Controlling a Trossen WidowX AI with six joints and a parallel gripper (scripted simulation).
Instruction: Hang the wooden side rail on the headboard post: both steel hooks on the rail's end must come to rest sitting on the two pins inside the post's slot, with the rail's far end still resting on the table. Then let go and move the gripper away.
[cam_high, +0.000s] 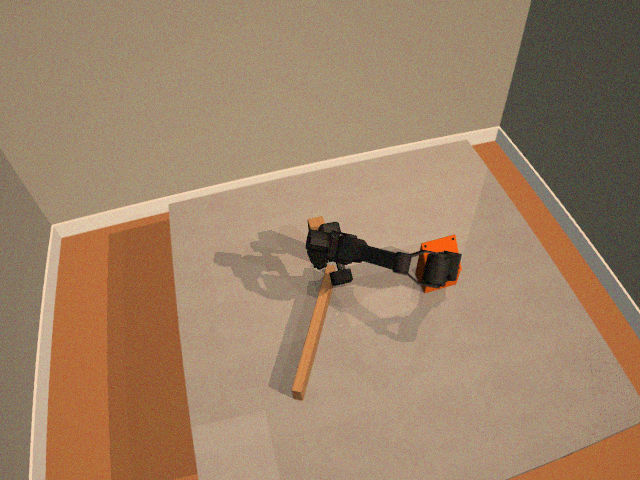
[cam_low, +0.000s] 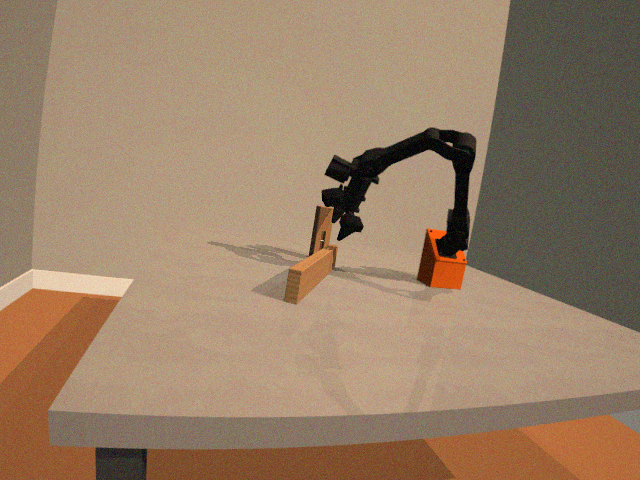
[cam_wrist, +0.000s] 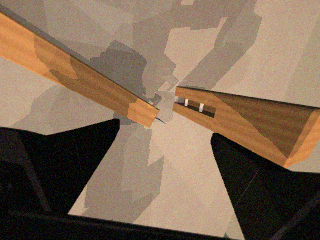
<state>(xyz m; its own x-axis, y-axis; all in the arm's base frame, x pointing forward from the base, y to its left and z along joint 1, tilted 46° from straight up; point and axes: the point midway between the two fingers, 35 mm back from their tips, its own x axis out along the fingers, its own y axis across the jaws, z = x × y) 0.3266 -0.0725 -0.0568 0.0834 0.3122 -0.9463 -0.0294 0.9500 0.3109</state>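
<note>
Right now the wooden headboard post is 10 cm to the right of my gripper tip, 3 cm below it and 2 cm ahead of it.
</note>
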